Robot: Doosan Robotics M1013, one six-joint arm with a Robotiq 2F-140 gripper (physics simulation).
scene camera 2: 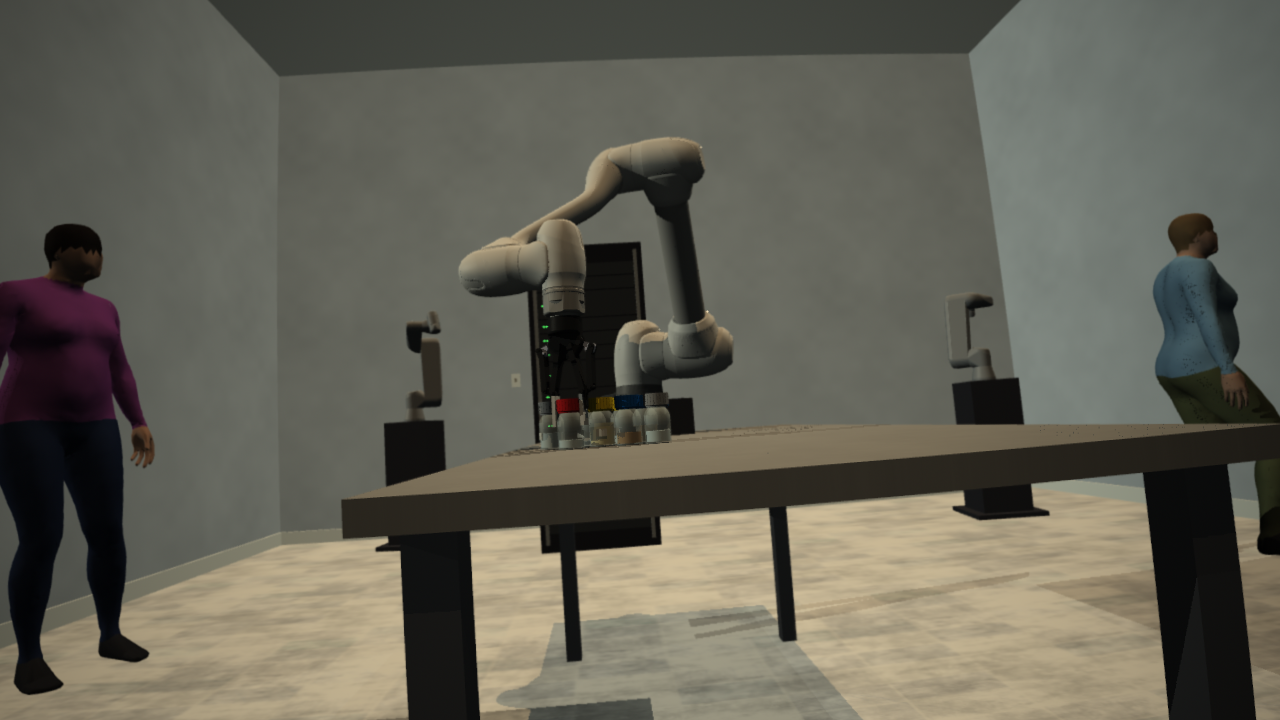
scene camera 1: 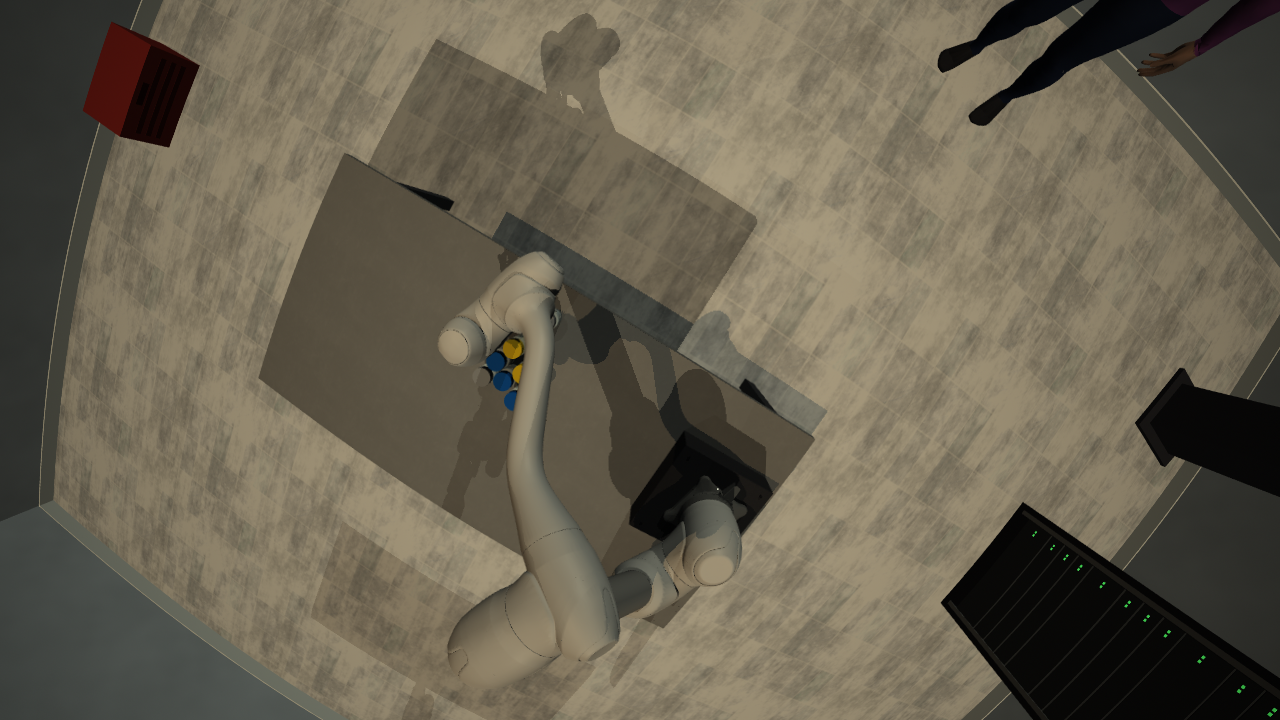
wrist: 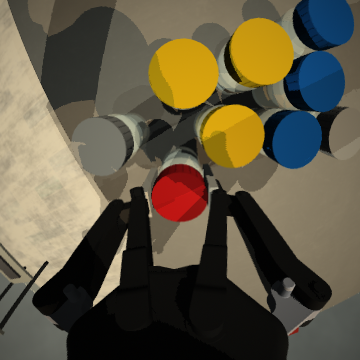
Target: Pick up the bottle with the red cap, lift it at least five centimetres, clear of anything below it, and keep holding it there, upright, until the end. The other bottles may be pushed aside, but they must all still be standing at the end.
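Pixels of known places: gripper, fingertip midpoint: (scene camera 2: 570, 425); arm's base, link origin: (scene camera 1: 705, 512).
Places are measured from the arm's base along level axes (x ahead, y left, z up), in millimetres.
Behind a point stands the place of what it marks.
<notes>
The bottle with the red cap (scene camera 2: 568, 406) {x 788, y -63, z -19 mm} (wrist: 180, 197) {x 760, y -66, z -2 mm} stands upright; in scene camera 2 its base is level with the other bottles' bases, at the table top. My gripper (scene camera 2: 570, 392) (wrist: 180, 175) {x 760, y -67, z -59 mm} is shut on it, one finger on each side, just at and below the cap. The gripper points down. In scene camera 1 the arm hides the red-capped bottle and the fingers. In the wrist view the nearest neighbours are a yellow-capped bottle (wrist: 233, 136) {x 715, y -8, z -2 mm} at the upper right and a grey-capped bottle (wrist: 100, 146) {x 694, y -121, z -2 mm} at the left, both upright.
Two more yellow-capped bottles (wrist: 183, 73) {x 657, y -37, z -2 mm} (wrist: 261, 51) {x 652, y 28, z -2 mm}, several blue-capped ones (wrist: 294, 139) {x 729, y 49, z -2 mm} (scene camera 1: 503, 380) {x 681, y 78, z -2 mm} and a pale-capped one (wrist: 344, 132) {x 733, y 110, z -2 mm} (scene camera 2: 657, 399) {x 762, y 121, z -17 mm} stand close together beyond. The table (scene camera 1: 331, 295) {x 1323, y 310, z -107 mm} (scene camera 2: 805, 458) {x 1418, y 316, z -107 mm} has an edge left of the grey-capped bottle in the wrist view.
</notes>
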